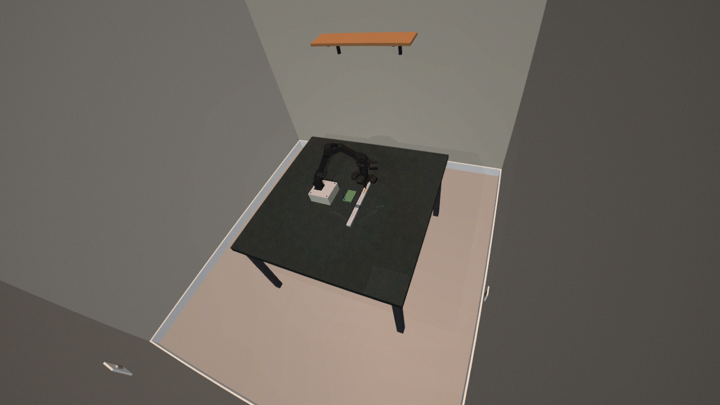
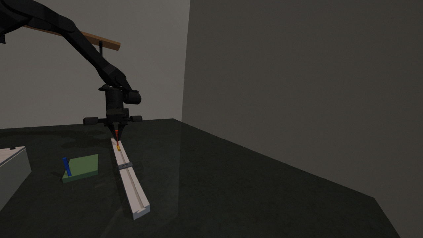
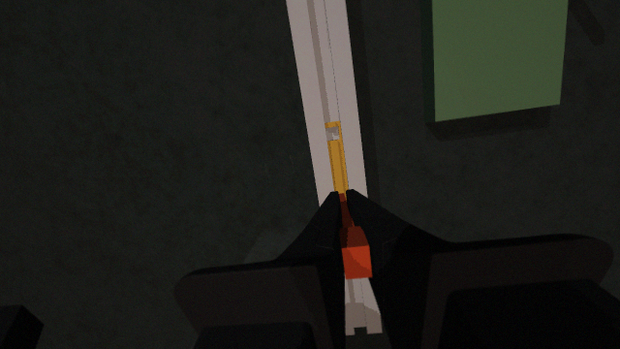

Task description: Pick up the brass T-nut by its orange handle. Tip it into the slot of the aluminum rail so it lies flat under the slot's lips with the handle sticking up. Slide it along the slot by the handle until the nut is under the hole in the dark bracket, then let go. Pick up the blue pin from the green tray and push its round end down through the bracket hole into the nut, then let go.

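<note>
My gripper tip is 15 cm to the left of the aluminum rail and 3 cm above it. Also, from my gripper tip: brass T-nut: 2 cm to the right, 1 cm above; then green tray: 11 cm behind, 11 cm to the right, 3 cm below; then blue pin: 12 cm behind, 13 cm to the right, 1 cm below.
</note>
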